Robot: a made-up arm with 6 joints.
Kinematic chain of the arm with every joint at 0, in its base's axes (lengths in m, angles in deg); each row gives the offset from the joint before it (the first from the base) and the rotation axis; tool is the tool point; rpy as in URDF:
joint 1: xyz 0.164 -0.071 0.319 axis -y
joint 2: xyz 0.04 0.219 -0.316 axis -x
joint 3: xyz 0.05 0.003 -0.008 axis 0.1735 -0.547 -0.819
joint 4: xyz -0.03 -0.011 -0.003 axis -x
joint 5: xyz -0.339 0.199 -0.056 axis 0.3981 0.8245 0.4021
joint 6: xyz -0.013 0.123 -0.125 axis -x
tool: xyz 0.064 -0.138 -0.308 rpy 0 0 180
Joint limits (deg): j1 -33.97..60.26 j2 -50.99..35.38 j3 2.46..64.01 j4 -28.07..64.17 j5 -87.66..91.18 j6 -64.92..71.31
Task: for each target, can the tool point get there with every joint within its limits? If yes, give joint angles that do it. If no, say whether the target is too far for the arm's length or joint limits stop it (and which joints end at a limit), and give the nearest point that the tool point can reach.
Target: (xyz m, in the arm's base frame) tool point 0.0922 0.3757 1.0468
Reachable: no: joint limits stop it (at a limit: joint 1, joint 2, joint 4, joint 5, joint 6) | nearest point -0.0329 0.4918 0.8406 | short by 0.268 m
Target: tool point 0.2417 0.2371 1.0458
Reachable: no: joint limits stop it (at a limit: joint 1, joint 2, joint 3, joint 4, joint 6) | nearest point 0.3521 0.4307 0.8237 | short by 0.315 m
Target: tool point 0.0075 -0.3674 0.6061
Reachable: no: joint limits stop it (at a limit: joint 1, joint 2, joint 3, joint 4) | nearest point -0.1235 -0.1816 0.1884 | short by 0.476 m
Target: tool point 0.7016 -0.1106 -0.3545
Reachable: yes | joints 53.06 17.54 13.86 41.51 4.98 -2.09
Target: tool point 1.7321 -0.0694 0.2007
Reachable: no: too far | nearest point 1.3144 0.0716 0.0945 | short by 0.453 m
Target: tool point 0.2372 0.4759 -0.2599
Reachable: yes | joints -7.11 -34.27 13.77 0.45 -47.21 -26.63
